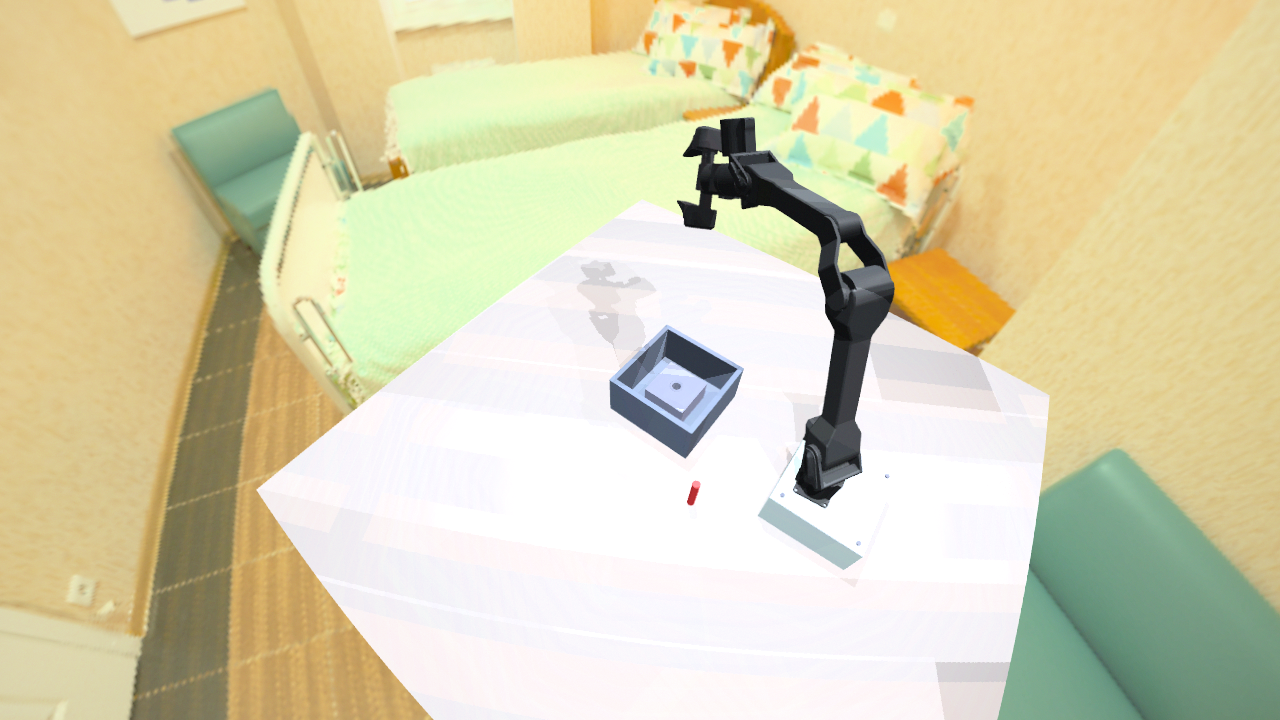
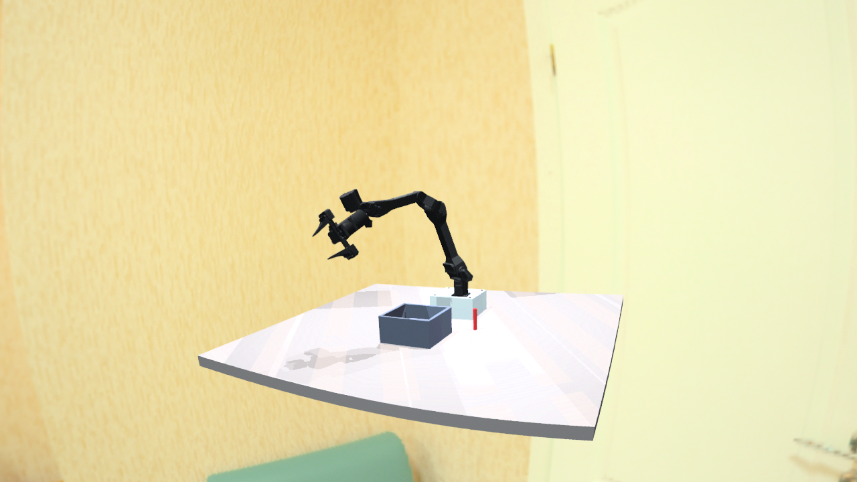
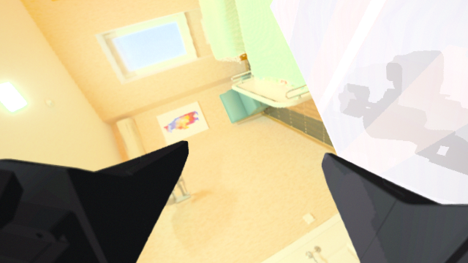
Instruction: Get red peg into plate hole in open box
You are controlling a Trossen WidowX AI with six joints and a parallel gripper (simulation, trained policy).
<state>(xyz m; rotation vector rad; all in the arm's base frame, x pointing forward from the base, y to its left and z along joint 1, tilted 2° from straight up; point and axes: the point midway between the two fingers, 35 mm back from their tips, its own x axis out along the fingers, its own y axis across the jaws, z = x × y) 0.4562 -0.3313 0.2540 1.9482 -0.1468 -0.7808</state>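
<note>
Right now my gripper tip is 300 mm past the red peg, 440 mm to the right of it and 300 mm above it. The rest, counted from my gripper tip: blue-grey box 160 mm behind, 270 mm to the left, 310 mm below.
</note>
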